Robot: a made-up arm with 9 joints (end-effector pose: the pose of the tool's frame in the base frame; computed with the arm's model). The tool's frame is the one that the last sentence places. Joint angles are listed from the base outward.
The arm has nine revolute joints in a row. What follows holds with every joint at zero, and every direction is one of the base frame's. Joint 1 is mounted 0.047 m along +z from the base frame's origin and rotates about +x. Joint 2 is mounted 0.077 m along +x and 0.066 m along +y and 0.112 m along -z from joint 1 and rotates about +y. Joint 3 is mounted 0.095 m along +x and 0.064 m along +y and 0.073 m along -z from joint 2 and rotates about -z. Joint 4 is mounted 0.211 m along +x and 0.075 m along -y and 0.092 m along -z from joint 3 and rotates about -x. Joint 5 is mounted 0.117 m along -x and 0.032 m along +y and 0.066 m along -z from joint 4 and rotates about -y. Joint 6 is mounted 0.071 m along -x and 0.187 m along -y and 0.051 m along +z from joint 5 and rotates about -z. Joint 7 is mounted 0.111 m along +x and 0.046 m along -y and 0.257 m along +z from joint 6 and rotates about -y. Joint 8 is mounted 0.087 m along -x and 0.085 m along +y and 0.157 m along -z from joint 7 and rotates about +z. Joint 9 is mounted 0.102 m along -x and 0.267 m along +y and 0.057 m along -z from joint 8 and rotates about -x. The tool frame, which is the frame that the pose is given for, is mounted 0.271 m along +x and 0.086 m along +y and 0.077 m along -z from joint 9; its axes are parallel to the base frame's.
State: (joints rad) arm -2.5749 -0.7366 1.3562 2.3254 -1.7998 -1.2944 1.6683 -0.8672 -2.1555
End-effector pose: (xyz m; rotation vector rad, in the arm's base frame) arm 0.2239 0.3722 0.4886 -0.6241 -1.6591 1.9225
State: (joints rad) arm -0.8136 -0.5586 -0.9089 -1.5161 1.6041 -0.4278 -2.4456 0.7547 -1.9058
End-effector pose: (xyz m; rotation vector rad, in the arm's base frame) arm -0.1637 -0.2052 0.0410 1.1798 2.2807 -0.2578
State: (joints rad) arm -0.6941 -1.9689 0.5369 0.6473 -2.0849 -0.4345 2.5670 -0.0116 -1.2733
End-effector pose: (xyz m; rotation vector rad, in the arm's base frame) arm 0.2820 0.2859 0.6258 0.6238 -2.1111 1.4198
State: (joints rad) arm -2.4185 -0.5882 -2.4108 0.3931 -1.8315 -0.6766 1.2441 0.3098 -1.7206
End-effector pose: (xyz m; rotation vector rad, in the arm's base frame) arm -0.0465 -0.5005 0.2751 -1.4398 1.8606 -1.6126
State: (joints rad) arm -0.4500 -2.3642 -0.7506 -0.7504 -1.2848 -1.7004 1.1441 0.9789 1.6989
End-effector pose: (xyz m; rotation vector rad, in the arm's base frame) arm -0.2213 -0.0095 0.0115 -0.2378 1.8852 -2.1791
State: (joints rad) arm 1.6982 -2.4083 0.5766 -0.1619 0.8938 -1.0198 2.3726 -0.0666 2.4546
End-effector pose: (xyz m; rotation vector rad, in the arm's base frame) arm 0.2413 0.2326 0.4209 -0.1944 -0.0141 0.8269
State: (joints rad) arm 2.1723 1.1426 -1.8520 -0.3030 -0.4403 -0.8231 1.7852 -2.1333 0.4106
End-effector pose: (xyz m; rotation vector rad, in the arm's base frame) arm 0.1045 -0.3049 0.8173 -0.9973 -1.2932 -2.4458
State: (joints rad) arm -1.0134 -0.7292 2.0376 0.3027 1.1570 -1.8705 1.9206 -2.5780 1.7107
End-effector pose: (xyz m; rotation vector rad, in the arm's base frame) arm 0.5059 0.0728 -0.1081 -0.5980 -0.8584 -1.3156
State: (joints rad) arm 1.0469 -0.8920 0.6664 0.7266 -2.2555 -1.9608 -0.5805 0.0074 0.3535
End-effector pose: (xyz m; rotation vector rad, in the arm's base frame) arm 0.0959 -0.3095 0.0115 1.9449 -0.3141 1.4938
